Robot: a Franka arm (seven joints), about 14 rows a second.
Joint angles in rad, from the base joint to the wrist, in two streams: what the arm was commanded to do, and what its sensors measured. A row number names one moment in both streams.
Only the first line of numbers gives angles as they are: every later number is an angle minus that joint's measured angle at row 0.
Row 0, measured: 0.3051 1.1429 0.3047 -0.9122 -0.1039 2.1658 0.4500
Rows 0 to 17, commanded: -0.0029 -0.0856 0.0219 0.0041 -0.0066 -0.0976 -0.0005; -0.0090 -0.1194 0.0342 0.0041 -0.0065 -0.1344 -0.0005; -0.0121 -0.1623 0.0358 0.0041 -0.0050 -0.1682 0.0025; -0.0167 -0.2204 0.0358 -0.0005 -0.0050 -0.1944 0.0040; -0.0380 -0.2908 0.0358 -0.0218 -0.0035 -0.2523 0.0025; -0.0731 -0.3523 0.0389 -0.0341 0.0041 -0.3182 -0.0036; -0.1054 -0.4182 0.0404 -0.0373 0.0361 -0.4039 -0.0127; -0.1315 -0.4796 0.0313 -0.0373 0.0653 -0.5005 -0.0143; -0.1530 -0.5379 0.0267 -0.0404 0.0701 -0.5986 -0.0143; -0.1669 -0.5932 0.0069 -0.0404 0.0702 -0.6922 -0.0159; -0.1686 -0.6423 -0.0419 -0.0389 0.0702 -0.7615 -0.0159; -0.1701 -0.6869 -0.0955 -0.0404 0.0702 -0.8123 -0.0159; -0.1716 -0.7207 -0.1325 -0.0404 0.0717 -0.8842 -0.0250; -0.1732 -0.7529 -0.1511 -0.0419 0.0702 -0.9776 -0.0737; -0.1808 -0.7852 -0.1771 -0.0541 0.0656 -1.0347 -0.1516; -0.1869 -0.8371 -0.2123 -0.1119 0.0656 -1.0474 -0.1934; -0.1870 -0.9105 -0.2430 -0.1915 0.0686 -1.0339 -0.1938; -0.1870 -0.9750 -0.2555 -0.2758 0.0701 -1.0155 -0.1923
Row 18, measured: -0.1872 -0.8159 -0.2159 -0.0615 0.0541 -1.0334 -0.1703
